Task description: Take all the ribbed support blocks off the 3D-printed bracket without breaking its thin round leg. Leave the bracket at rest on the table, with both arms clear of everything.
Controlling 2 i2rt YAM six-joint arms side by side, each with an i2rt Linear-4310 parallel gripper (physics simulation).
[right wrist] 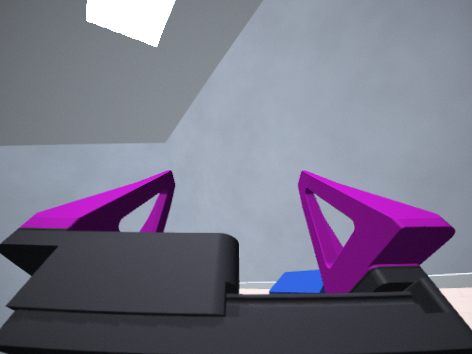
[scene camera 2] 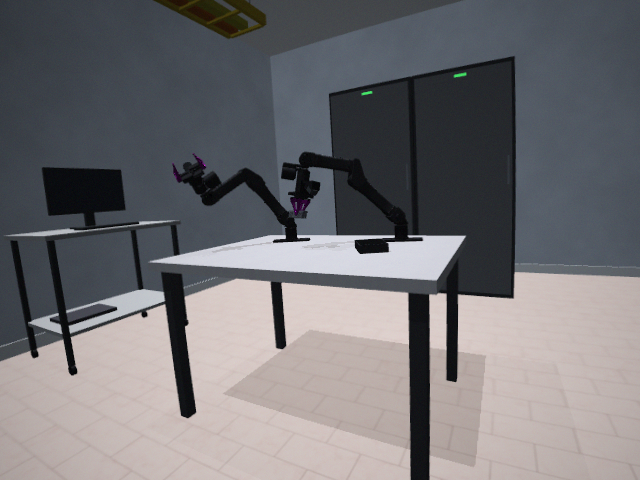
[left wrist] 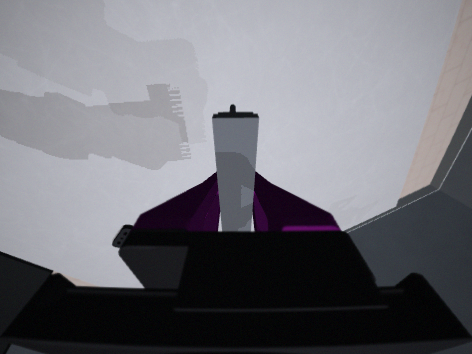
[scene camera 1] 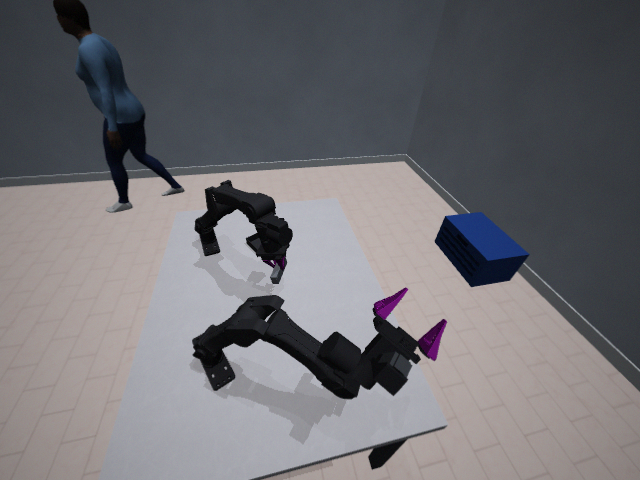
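Observation:
A grey bar-like bracket (scene camera 1: 276,274) (scene camera 2: 303,214) (left wrist: 235,137) is held above the table (scene camera 1: 330,227) (scene camera 2: 310,266). A thin dark piece (left wrist: 247,115) with a small round stub runs across its far end in the left wrist view. My left gripper (scene camera 1: 279,266) (scene camera 2: 298,213) (left wrist: 236,177) is shut on the bracket, fingers on both its sides, pointing down. Ribbed support blocks cannot be made out on it; its underside is hidden, though a toothed shadow (left wrist: 175,97) lies on the table. My right gripper (scene camera 1: 425,304) (scene camera 2: 184,159) (right wrist: 236,177) is open and empty, raised away from the bracket.
A black tray (scene camera 2: 371,249) stands on the table, right of the left gripper in scene camera 2. A blue box (scene camera 1: 483,240) (right wrist: 300,282) stands beyond the table. A cart (scene camera 2: 54,297) with a monitor (scene camera 2: 84,190) is at the left, and a person (scene camera 1: 105,77) is near the wall.

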